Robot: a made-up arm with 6 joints. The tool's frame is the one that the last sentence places. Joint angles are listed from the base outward.
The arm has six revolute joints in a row. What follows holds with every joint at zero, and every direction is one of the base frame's.
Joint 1 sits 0.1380 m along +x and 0.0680 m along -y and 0.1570 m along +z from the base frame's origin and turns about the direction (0.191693, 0.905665, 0.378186), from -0.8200 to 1.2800 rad.
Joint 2 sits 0.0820 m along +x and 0.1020 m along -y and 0.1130 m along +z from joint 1 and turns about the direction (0.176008, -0.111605, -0.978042), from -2.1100 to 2.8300 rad.
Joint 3 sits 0.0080 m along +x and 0.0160 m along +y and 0.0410 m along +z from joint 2 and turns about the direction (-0.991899, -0.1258, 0.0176), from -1.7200 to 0.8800 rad.
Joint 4 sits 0.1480 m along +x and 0.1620 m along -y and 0.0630 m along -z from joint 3 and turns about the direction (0.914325, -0.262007, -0.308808), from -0.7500 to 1.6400 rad.
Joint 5 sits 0.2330 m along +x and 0.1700 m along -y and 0.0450 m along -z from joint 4 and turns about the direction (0.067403, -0.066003, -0.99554), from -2.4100 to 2.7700 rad.
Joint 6 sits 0.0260 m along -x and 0.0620 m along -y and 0.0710 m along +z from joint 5 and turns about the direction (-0.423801, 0.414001, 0.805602), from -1.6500 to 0.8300 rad.
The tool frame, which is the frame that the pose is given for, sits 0.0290 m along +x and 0.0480 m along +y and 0.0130 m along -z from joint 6; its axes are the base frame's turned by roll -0.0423, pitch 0.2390 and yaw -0.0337 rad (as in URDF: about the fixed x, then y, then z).
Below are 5 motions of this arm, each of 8 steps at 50 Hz.
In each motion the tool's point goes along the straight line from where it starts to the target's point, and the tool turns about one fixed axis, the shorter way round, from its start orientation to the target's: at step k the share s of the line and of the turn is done. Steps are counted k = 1, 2, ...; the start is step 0. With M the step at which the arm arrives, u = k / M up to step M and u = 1 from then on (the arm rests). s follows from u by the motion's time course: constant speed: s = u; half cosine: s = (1 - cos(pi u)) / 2; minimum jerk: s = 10 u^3 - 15 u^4 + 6 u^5.
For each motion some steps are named. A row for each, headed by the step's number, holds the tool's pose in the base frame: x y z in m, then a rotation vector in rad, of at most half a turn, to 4 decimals.
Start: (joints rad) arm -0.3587 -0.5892 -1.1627 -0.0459 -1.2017 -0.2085
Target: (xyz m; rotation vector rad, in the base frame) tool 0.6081 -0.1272 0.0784 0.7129 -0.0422 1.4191
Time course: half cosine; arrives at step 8
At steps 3, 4, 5, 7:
3: 0.6045 -0.1202 0.0747 0.6857 -0.0430 1.4784
4: 0.6055 -0.1221 0.0758 0.6933 -0.0428 1.4620
5: 0.6065 -0.1241 0.0768 0.7008 -0.0426 1.4456
7: 0.6079 -0.1268 0.0782 0.7114 -0.0422 1.4224

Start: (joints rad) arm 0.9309 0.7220 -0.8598 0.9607 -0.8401 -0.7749
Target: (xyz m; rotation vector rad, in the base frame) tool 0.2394 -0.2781 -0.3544 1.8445 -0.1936 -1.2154
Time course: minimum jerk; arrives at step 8
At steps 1, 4, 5, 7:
1: 0.2073 -0.3010 -0.3524 1.7058 -0.0304 -1.2195
4: 0.2231 -0.2897 -0.3534 1.7747 -0.1098 -1.2185
5: 0.2304 -0.2845 -0.3538 1.8063 -0.1473 -1.2174
7: 0.2389 -0.2785 -0.3544 1.8423 -0.1909 -1.2155

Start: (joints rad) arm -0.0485 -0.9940 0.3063 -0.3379 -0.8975 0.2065
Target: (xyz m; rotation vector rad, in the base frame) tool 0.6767 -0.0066 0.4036 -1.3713 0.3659 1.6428
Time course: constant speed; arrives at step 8
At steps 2, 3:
2: 0.6790 0.0188 0.3774 -1.3849 0.3844 1.7896
3: 0.6786 0.0146 0.3818 -1.3830 0.3813 1.7650

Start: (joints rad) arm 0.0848 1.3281 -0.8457 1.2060 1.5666 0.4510
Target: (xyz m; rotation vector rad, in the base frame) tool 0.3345 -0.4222 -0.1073 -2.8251 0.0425 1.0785
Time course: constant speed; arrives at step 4
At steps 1, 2, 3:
1: 0.3304 -0.4235 -0.1079 -2.7992 0.0454 1.0626
2: 0.3318 -0.4231 -0.1077 -2.8078 0.0445 1.0679
3: 0.3331 -0.4226 -0.1075 -2.8165 0.0435 1.0732

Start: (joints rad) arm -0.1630 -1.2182 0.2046 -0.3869 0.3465 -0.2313
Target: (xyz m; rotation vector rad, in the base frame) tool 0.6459 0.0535 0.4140 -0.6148 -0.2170 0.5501
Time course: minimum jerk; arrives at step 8
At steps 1, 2, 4, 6, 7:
1: 0.6242 0.1058 0.3787 -0.7092 -0.2338 0.6431
2: 0.6261 0.1012 0.3818 -0.7008 -0.2324 0.6348
4: 0.6349 0.0801 0.3960 -0.6628 -0.2256 0.5973
6: 0.6436 0.0590 0.4103 -0.6247 -0.2188 0.5599
7: 0.6455 0.0544 0.4134 -0.6163 -0.2173 0.5516

